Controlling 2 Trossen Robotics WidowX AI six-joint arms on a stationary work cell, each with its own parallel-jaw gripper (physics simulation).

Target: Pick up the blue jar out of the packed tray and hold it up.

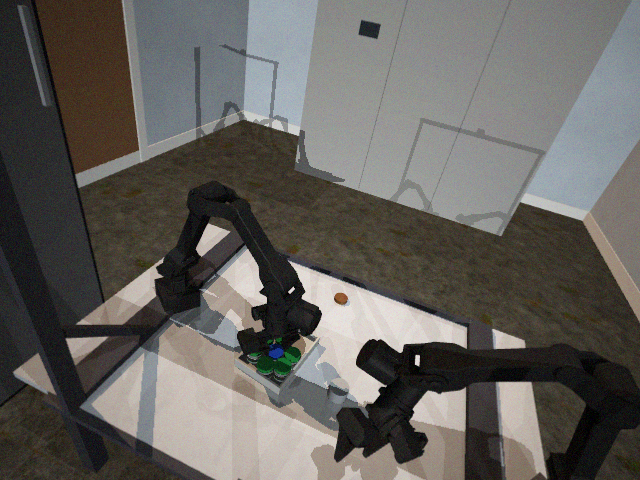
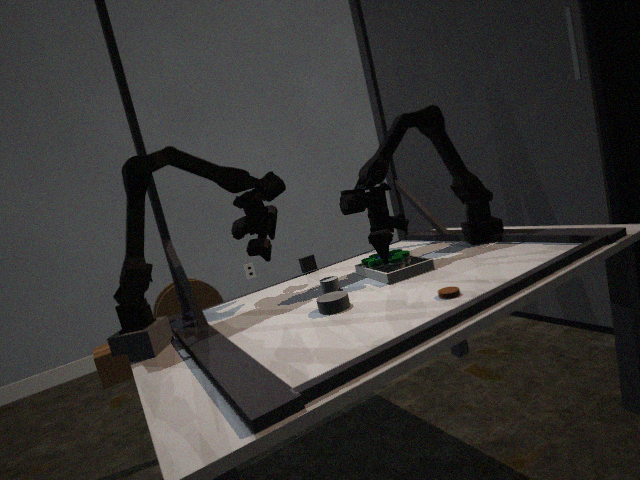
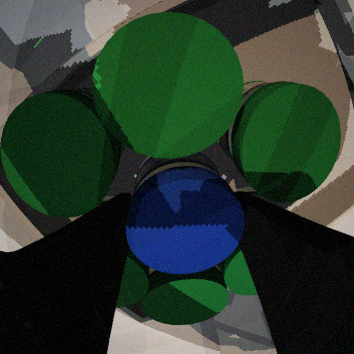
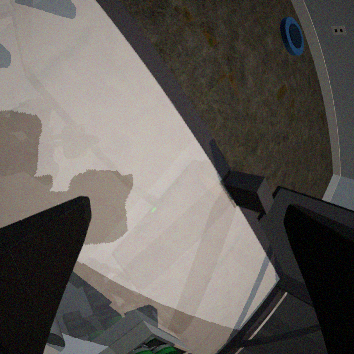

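Seen in the pictures: left gripper, fingertip midpoint: [image 1: 274,354] [image 2: 386,261] [image 3: 182,202]; right gripper, fingertip midpoint: [image 1: 350,457] [image 2: 270,249] [image 4: 191,211]; left arm's base, link origin: [image 1: 177,285] [image 2: 480,221]; right arm's base, link origin: [image 2: 138,326].
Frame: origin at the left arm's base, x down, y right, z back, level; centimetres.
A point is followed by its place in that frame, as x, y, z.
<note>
The blue jar [image 1: 276,352] {1.5, -15.3, -32.7} [image 3: 185,225] {1.5, -15.4, -31.7} stands upright among green-lidded jars [image 1: 281,366] [image 3: 170,85] in the grey tray [image 1: 258,379] {5.1, -9.1, -35.6} [image 2: 410,272] {4.7, -26.8, -26.6}. My left gripper [image 3: 182,202] {3.3, -15.4, -31.8} [image 2: 383,258] {3.3, -15.4, -31.8} points down into the tray, with one finger against each side of the blue jar under its lid; it is shut on that jar. The jar's lid is about level with the green lids, and its lower body is hidden. My right gripper [image 4: 191,211] {-6.9, -12.6, -64.9} [image 1: 369,452] is open and empty, above the table and away from the tray.
A brown disc [image 1: 340,298] {4.8, -46.1, -21.3} [image 2: 449,292] {4.8, -48.4, -21.1} lies on the table. A small grey cylinder [image 1: 337,391] {2.5, -23.7, -49.0} [image 2: 329,283] {3.2, -27.5, -47.9} stands between the tray and my right gripper, with a wider dark grey cylinder [image 2: 333,303] {3.7, -44.1, -45.9} near it. Green jars surround the blue one closely.
</note>
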